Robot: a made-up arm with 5 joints.
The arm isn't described. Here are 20 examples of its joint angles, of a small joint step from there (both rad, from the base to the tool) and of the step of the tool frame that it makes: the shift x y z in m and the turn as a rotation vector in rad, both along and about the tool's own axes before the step.
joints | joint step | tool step
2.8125 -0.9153 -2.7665 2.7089 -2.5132 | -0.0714 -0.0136 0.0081 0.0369 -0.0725 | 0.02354 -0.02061 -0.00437 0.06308 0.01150 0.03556
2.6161 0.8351 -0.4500 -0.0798 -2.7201 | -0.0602 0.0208 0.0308 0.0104 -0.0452 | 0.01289 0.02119 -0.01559 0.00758 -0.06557 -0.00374
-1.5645 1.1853 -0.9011 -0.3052 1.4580 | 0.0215 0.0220 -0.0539 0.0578 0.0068 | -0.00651 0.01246 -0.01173 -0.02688 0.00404 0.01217
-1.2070 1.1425 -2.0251 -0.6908 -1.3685 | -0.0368 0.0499 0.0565 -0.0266 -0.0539 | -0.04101 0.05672 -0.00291 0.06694 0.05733 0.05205
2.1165 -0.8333 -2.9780 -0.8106 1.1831 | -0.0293 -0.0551 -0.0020 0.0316 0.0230 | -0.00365 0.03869 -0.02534 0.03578 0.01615 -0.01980
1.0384 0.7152 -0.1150 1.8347 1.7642 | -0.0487 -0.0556 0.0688 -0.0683 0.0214 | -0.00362 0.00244 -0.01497 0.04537 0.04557 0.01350
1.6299 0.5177 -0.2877 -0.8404 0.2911 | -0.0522 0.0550 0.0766 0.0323 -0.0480 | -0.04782 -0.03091 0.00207 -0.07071 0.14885 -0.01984
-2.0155 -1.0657 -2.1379 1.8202 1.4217 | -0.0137 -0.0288 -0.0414 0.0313 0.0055 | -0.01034 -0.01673 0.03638 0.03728 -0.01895 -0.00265
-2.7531 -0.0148 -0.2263 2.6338 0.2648 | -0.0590 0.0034 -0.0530 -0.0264 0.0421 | -0.01855 -0.01193 0.01655 0.06217 -0.05935 0.01141
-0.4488 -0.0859 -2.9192 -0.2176 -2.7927 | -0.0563 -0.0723 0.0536 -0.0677 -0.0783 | -0.02427 -0.02079 0.01061 -0.04493 0.09391 0.12113
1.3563 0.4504 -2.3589 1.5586 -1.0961 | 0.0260 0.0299 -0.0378 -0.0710 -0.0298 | 0.02036 0.00261 0.00960 -0.06990 -0.03906 0.05302
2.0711 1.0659 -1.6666 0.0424 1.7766 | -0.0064 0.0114 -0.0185 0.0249 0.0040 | 0.00469 0.00208 -0.00435 -0.01580 -0.00833 -0.00991
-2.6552 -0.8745 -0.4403 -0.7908 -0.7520 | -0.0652 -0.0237 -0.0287 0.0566 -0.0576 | 0.00420 -0.02513 -0.00458 -0.04481 0.05155 0.08207
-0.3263 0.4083 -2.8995 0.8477 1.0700 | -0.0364 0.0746 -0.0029 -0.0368 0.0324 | 0.00300 -0.04243 -0.04762 -0.04495 -0.02029 -0.03209
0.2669 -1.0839 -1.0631 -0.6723 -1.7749 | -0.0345 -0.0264 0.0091 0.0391 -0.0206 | 0.00094 -0.00601 0.00131 0.01919 0.01283 0.05385
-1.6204 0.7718 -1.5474 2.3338 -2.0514 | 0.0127 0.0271 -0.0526 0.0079 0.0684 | 0.00505 0.00035 0.01316 -0.00506 0.01108 -0.07046
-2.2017 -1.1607 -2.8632 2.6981 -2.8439 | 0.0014 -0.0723 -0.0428 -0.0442 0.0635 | 0.05642 0.02502 0.03742 -0.04957 0.14107 -0.08376
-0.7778 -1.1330 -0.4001 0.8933 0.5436 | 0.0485 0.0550 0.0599 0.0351 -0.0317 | -0.02352 -0.00451 -0.05801 -0.06077 0.14866 0.05156
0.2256 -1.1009 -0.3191 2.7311 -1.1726 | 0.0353 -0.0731 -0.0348 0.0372 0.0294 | -0.00709 0.03005 -0.00653 -0.07651 -0.00136 -0.02546
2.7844 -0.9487 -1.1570 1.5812 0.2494 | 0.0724 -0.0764 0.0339 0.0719 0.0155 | -0.03668 0.00749 0.00631 0.02220 0.04310 0.04513
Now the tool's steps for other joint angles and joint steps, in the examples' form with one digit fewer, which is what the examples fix.
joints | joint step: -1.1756 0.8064 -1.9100 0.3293 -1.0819 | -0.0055 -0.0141 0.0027 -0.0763 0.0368
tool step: -0.0012 -0.0096 0.0208 -0.0745 -0.0452 -0.0420
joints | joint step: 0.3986 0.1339 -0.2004 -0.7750 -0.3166 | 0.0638 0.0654 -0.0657 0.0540 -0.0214
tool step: 0.0115 0.0204 -0.0240 0.0552 0.0444 0.0653
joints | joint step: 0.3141 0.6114 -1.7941 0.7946 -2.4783 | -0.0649 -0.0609 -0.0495 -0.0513 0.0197
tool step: -0.0623 0.0325 0.0762 -0.0732 0.1333 -0.0994
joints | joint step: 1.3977 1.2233 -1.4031 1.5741 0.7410 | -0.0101 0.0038 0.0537 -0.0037 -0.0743
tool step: 0.0092 -0.0044 -0.0304 -0.0337 0.0547 0.0645
